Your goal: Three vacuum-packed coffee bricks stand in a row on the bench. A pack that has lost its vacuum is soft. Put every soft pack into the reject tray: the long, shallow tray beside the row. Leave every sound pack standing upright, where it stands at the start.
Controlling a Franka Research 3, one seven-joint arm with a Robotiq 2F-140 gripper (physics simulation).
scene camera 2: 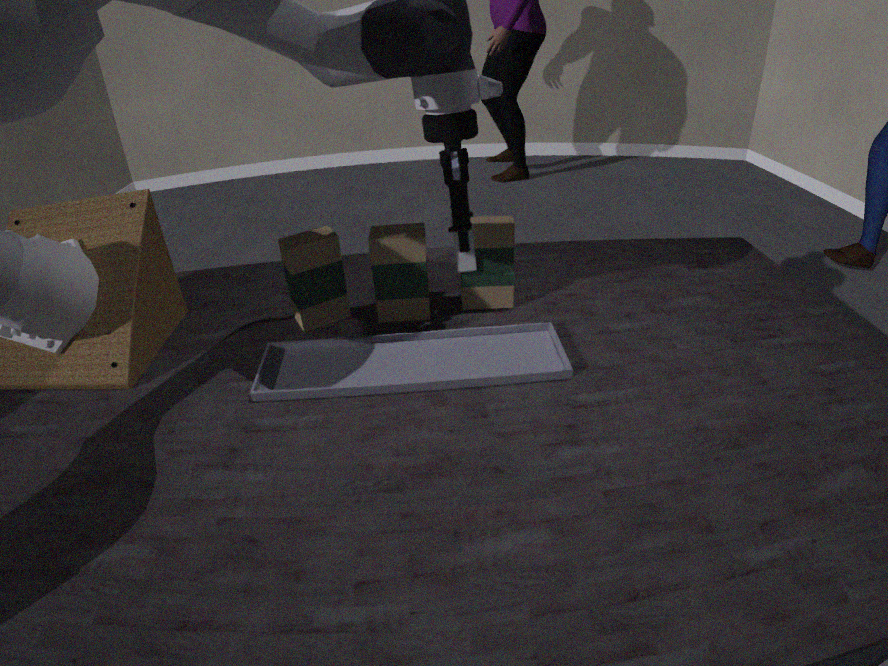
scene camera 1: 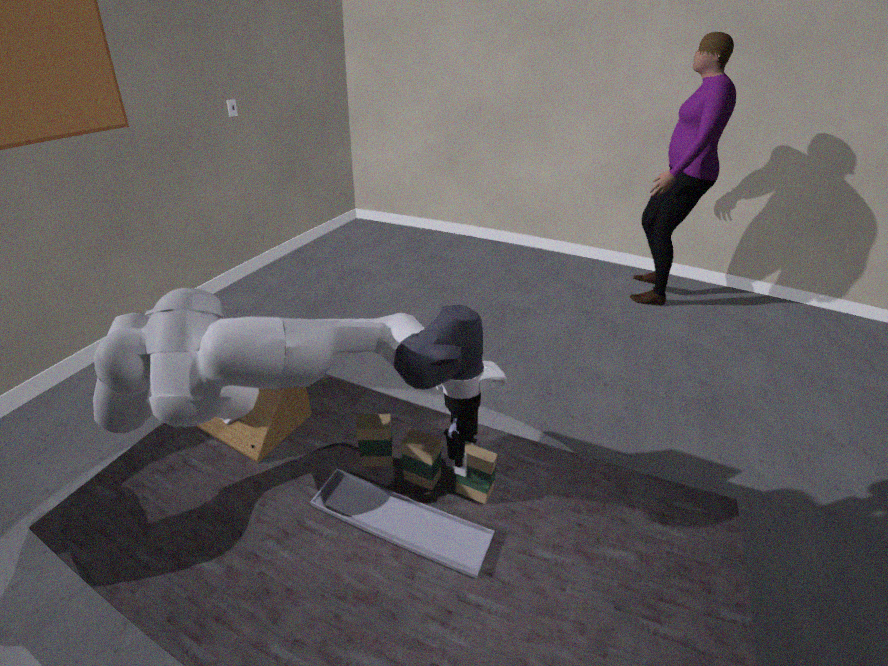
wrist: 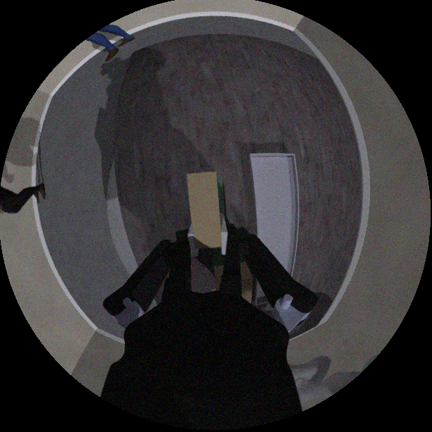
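Observation:
Three tan coffee packs with green bands stand in a row. The right pack (scene camera 1: 483, 458) (scene camera 2: 496, 232) (wrist: 204, 210) is upright between the pads of my gripper (scene camera 1: 464, 469) (scene camera 2: 466, 260) (wrist: 209, 222), which is shut on it from both sides. Its top looks narrow, slimmer than the middle pack's. In the scene views the near finger covers part of its side. The middle pack (scene camera 1: 421, 458) (scene camera 2: 399, 279) and the left pack (scene camera 1: 375, 438) (scene camera 2: 314, 279) stand apart from it; the left one is turned at an angle. The reject tray (scene camera 1: 430, 534) (scene camera 2: 459, 362) (wrist: 272, 200) is empty, along the near side of the row.
A wooden wedge-shaped block (scene camera 1: 276, 422) (scene camera 2: 118, 286) stands left of the row, by the arm's base. The arm reaches over the row from the left. A person in purple (scene camera 1: 702, 129) stands on the floor beyond the bench.

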